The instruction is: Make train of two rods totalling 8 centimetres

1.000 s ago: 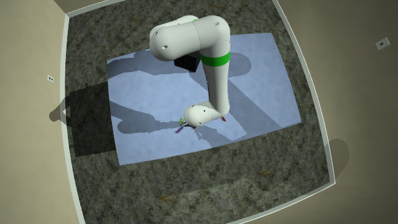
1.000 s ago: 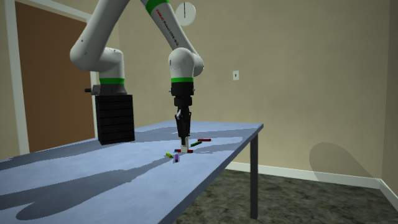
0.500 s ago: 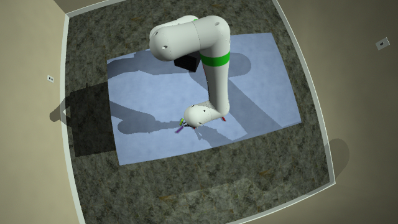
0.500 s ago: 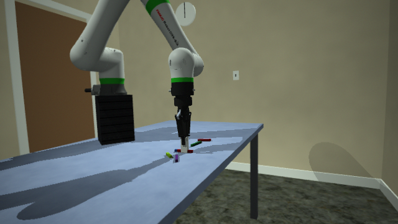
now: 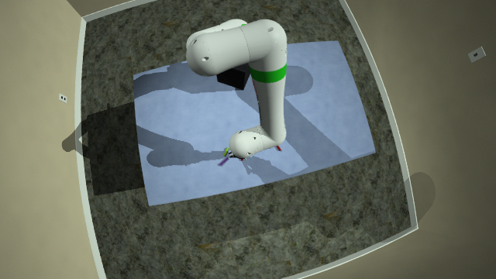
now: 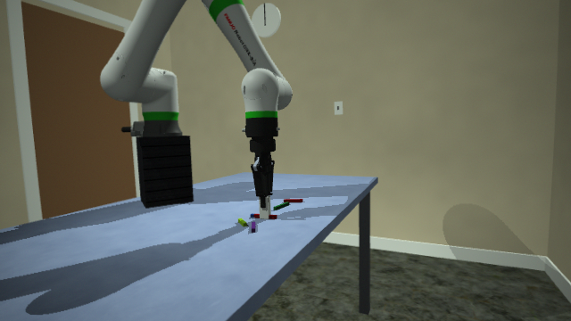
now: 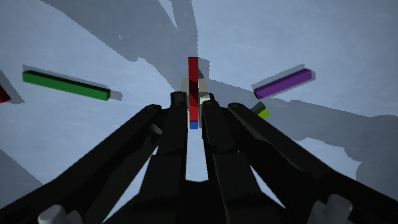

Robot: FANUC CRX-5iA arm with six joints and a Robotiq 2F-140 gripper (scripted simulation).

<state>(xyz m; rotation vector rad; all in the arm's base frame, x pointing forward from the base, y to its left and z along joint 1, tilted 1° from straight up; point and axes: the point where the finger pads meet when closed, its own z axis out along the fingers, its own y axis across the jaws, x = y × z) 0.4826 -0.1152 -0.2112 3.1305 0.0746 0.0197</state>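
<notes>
Right now the blue rod is 4 cm behind my hand and 3 cm below it. Also, from my hand: purple rod 10 cm to the right, 3 cm below, 1 cm ahead; green rod 13 cm to the left, 3 cm below; lime rod 7 cm to the right, 4 cm behind, 3 cm below.
</notes>
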